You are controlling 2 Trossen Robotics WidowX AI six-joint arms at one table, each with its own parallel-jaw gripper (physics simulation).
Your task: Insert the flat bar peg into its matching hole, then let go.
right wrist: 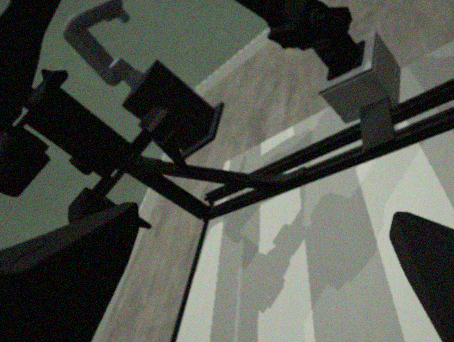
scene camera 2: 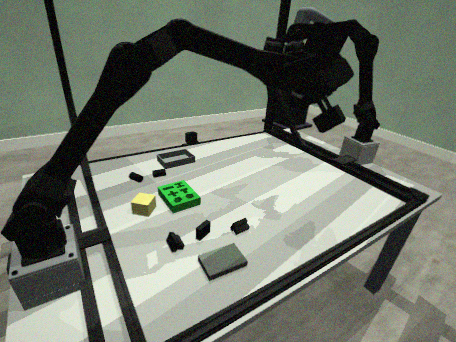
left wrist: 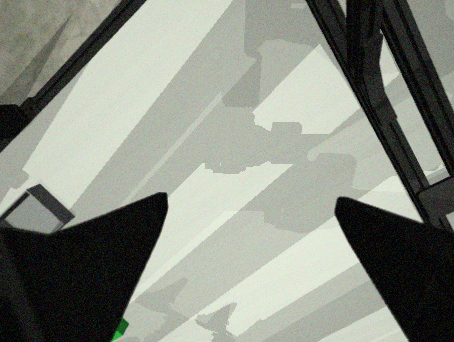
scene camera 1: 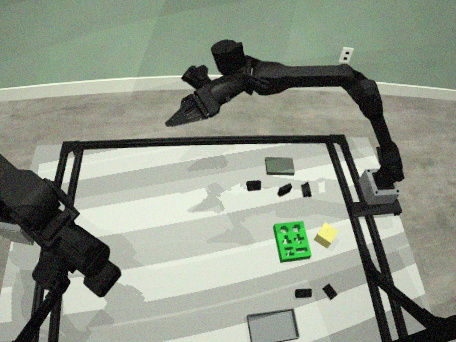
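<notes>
The green hole board [scene camera 1: 295, 259] [scene camera 2: 186, 206] lies on the table; a corner of the green board [left wrist: 120, 331] shows in the left wrist view. Its top has several differently shaped holes, one a narrow slot. A thin black peg [scene camera 1: 284, 189] [scene camera 2: 203, 229] looks like the flat bar, but I cannot tell for sure. It lies apart from the board, between two black pegs, one chunky [scene camera 1: 253, 185] [scene camera 2: 240, 226] and one ridged [scene camera 1: 306, 189] [scene camera 2: 175, 241]. My left gripper [left wrist: 251, 202] is open and empty, high above the table. My right gripper [right wrist: 263, 219] [scene camera 1: 171, 122] is open and empty, raised away from the pegs.
Two more black pegs [scene camera 1: 303, 293] [scene camera 2: 159, 173], [scene camera 1: 329, 291] [scene camera 2: 135, 176] lie between the board and a grey tray [scene camera 1: 272, 313] [scene camera 2: 177, 162]. A yellow cube [scene camera 1: 326, 235] [scene camera 2: 144, 204] is beside the board. A grey-green block [scene camera 1: 279, 166] [scene camera 2: 223, 261] lies beyond the three pegs. Black rails frame the table.
</notes>
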